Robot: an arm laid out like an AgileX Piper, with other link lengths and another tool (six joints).
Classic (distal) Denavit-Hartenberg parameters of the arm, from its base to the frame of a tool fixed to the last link. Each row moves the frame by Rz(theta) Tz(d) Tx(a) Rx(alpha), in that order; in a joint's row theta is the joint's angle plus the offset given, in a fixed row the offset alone. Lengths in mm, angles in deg.
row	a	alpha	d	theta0
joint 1	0	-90	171	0
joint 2	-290.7	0	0	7.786
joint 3	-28.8	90	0	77.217
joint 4	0	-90	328.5	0
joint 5	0	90	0	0
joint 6	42.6	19	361.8	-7
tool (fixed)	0	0	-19.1	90
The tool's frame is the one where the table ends.
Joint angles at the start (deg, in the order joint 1, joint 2, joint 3, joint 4, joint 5, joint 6):
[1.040 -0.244 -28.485 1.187 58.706 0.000]
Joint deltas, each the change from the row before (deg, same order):
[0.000 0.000 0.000 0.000 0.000 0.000]
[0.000 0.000 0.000 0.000 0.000 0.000]
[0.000 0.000 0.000 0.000 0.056 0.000]
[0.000 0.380 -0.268 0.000 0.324 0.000]
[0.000 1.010 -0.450 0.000 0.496 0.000]
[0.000 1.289 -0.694 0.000 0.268 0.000]
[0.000 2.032 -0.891 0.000 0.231 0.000]
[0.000 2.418 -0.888 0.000 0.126 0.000]
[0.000 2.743 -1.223 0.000 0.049 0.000]
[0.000 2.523 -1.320 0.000 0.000 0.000]
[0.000 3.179 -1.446 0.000 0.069 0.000]
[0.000 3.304 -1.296 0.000 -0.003 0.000]
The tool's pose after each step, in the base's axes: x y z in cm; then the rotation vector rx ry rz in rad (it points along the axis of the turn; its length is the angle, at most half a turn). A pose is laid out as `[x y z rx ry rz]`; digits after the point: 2 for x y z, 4 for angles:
[26.22 1.23 23.14 1.4704 1.3669 0.6580]
[26.22 1.23 23.14 1.4704 1.3669 0.6580]
[26.20 1.23 23.11 1.4709 1.3677 0.6574]
[26.13 1.23 23.03 1.4745 1.3736 0.6523]
[26.05 1.23 22.75 1.4835 1.3879 0.6399]
[26.08 1.23 22.69 1.4908 1.3995 0.6297]
[26.20 1.24 22.50 1.5023 1.4179 0.6134]
[26.40 1.24 22.17 1.5163 1.4400 0.5934]
[26.68 1.25 22.04 1.5293 1.4608 0.5743]
[27.00 1.25 22.11 1.5393 1.4767 0.5595]
[27.39 1.26 21.94 1.5540 1.5005 0.5370]
[27.83 1.27 21.57 1.5703 1.5268 0.5117]

